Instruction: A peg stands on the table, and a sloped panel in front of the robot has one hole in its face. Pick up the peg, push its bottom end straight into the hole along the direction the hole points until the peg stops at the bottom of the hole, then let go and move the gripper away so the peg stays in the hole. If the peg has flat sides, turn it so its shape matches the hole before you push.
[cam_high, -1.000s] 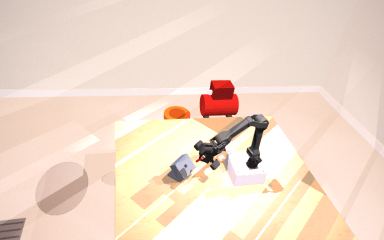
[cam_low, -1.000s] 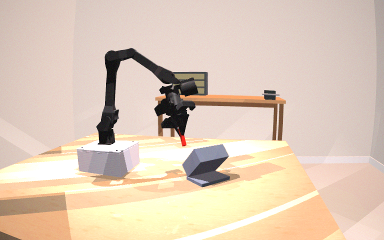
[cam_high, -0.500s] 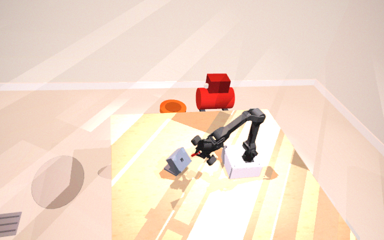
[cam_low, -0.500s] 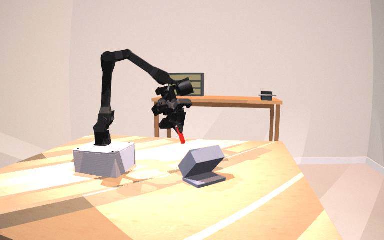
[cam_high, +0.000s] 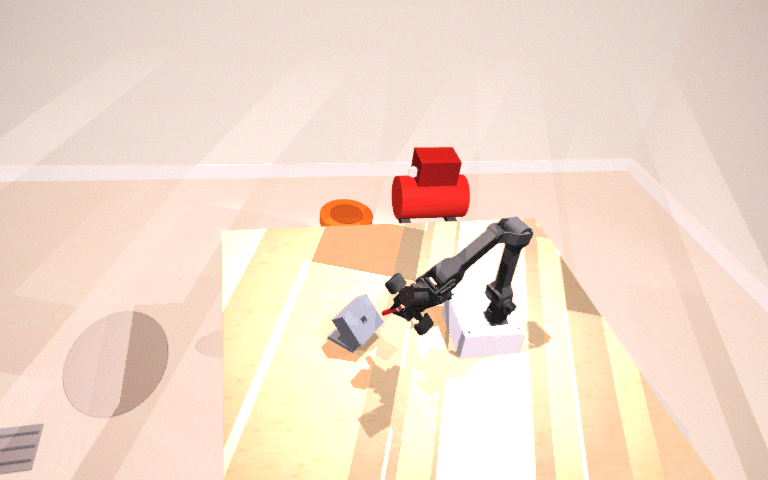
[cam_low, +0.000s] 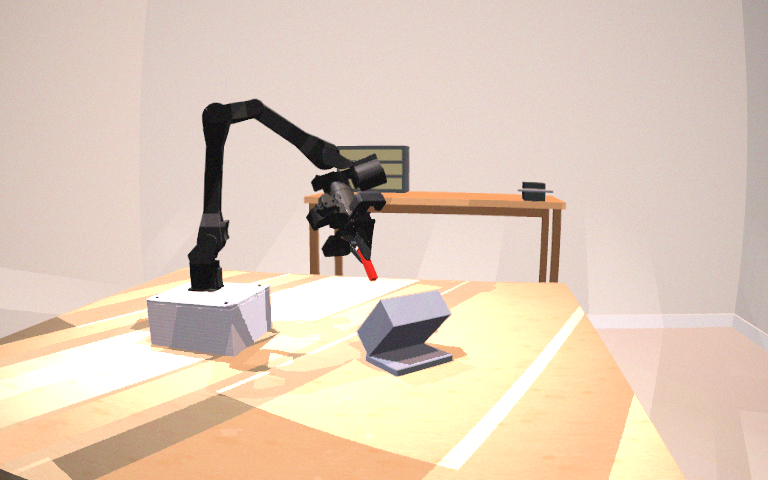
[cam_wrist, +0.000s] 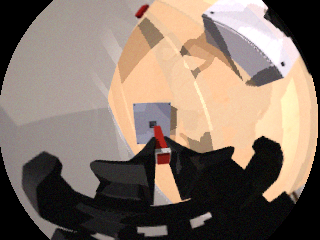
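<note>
Right now my gripper tip is 100 mm above the grey sloped panel, 80 mm short of it and 70 mm to the left of it. The rest, counted from my gripper tip: red peg (10 mm to the left, 10 mm behind, 10 mm above).
</note>
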